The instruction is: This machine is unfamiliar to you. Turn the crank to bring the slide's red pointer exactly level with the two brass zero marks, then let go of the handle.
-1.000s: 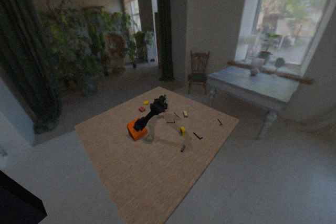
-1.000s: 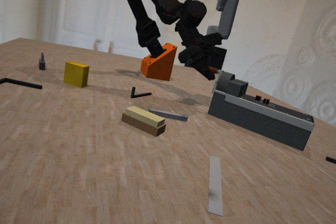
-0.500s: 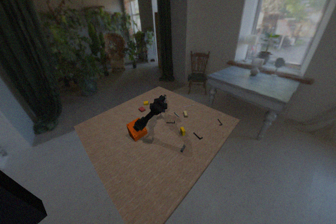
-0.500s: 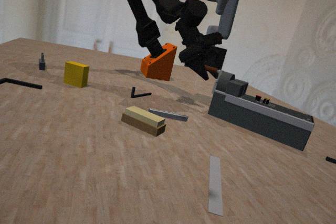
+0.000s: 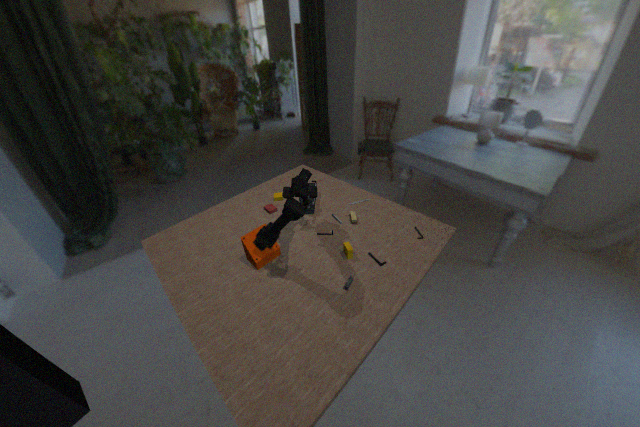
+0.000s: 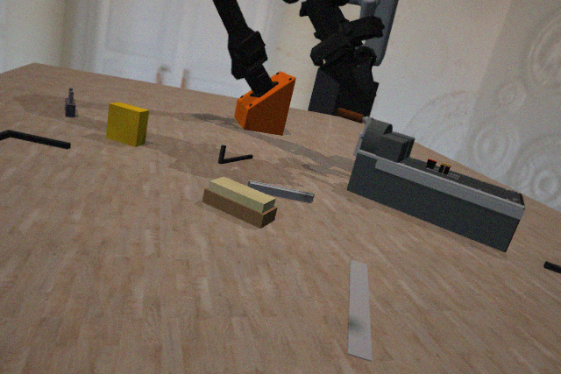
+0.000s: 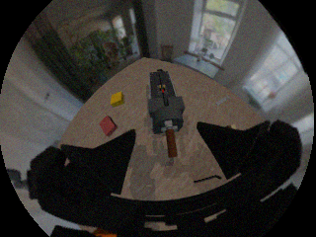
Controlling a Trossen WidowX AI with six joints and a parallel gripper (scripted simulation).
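Right now my gripper tip is 1 cm past the brown crank handle, 2 cm to the left of it and 4 cm above it. Round my gripper tip: red pointer 13 cm ahead, 7 cm to the left, 8 cm below; red block 6 cm behind, 23 cm to the left, 15 cm below; grey bar 9 cm ahead, 18 cm to the right, 15 cm below.
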